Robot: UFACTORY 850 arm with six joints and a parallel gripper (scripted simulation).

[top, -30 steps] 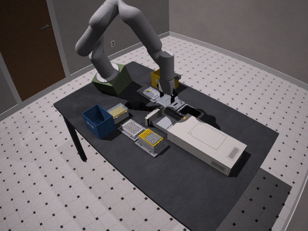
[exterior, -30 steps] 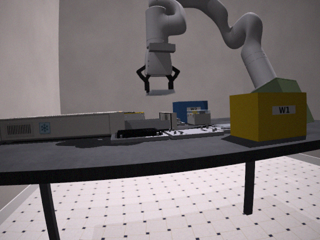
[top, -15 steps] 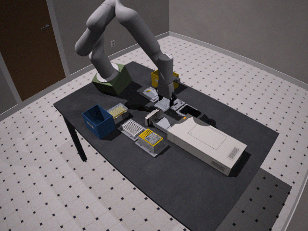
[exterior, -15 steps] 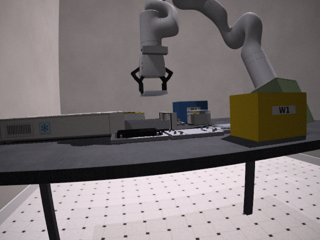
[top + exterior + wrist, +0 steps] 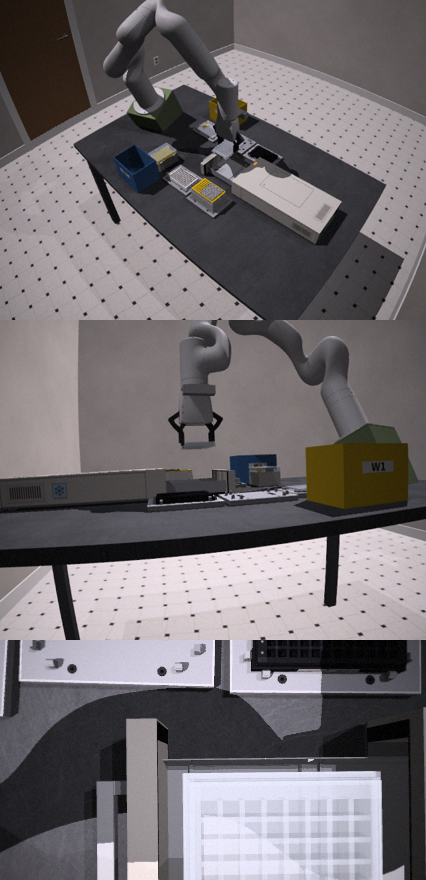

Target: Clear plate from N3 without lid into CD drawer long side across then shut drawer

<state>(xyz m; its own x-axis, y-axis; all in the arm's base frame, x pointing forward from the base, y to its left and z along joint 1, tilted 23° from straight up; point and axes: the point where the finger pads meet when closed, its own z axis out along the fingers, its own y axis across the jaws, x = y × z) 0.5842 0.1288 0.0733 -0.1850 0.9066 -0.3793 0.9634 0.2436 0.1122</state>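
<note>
The drawer is 12 cm below my hand, 3 cm ahead of it and 1 cm to the left of it. Round my hand: cooler CD (18 cm ahead, 12 cm below, 3 cm to the left); yellow-rimmed tip box (19 cm to the right, 11 cm below, 9 cm ahead); clear plate (1 cm below).
</note>
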